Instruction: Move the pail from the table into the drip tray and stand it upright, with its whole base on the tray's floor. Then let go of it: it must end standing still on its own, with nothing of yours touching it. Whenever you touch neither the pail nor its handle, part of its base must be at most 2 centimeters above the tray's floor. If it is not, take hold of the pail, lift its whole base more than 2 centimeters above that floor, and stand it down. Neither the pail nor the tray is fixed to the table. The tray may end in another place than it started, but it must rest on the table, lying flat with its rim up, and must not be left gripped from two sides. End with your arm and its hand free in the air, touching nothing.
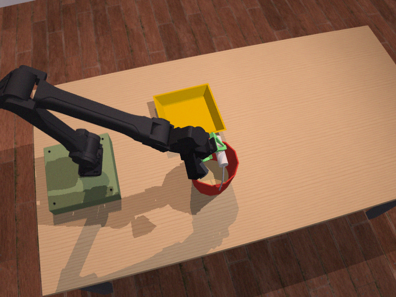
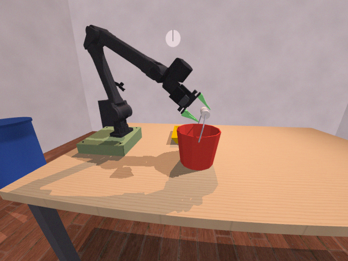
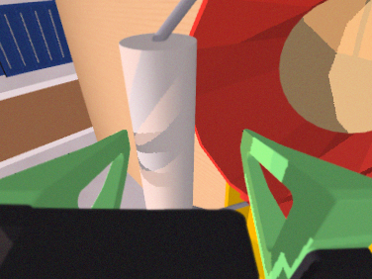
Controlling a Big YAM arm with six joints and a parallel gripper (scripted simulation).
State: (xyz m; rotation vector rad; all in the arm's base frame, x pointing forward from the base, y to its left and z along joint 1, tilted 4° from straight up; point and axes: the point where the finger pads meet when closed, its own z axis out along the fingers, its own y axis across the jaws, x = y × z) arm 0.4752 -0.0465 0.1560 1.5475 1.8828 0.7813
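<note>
Now: hand 9 cm above the red pail and 1 cm past it. Also, from my hand: yellow drip tray (28 cm to the left, 21 cm below, 9 cm behind).
</note>
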